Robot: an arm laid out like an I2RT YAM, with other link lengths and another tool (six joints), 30 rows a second.
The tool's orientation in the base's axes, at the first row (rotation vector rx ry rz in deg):
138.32 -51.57 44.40
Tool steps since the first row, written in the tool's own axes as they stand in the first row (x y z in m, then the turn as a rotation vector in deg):
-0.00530 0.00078 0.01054 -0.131 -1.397 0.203
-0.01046 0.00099 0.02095 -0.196 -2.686 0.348
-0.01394 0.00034 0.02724 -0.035 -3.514 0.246
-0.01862 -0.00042 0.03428 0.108 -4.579 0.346
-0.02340 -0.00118 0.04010 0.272 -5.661 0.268
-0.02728 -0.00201 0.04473 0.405 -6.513 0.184
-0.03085 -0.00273 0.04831 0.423 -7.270 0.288
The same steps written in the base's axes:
-0.00024 -0.00423 -0.01104 0.960 0.902 -0.525
-0.00004 -0.00806 -0.02201 1.866 1.733 -0.942
0.00039 -0.00968 -0.02903 2.508 2.290 -0.936
0.00040 -0.01112 -0.03739 3.374 2.901 -1.141
-0.00007 -0.01181 -0.04492 4.203 3.616 -1.204
-0.00034 -0.01217 -0.05100 4.851 4.191 -1.234
-0.00085 -0.01215 -0.05608 5.425 4.643 -1.457

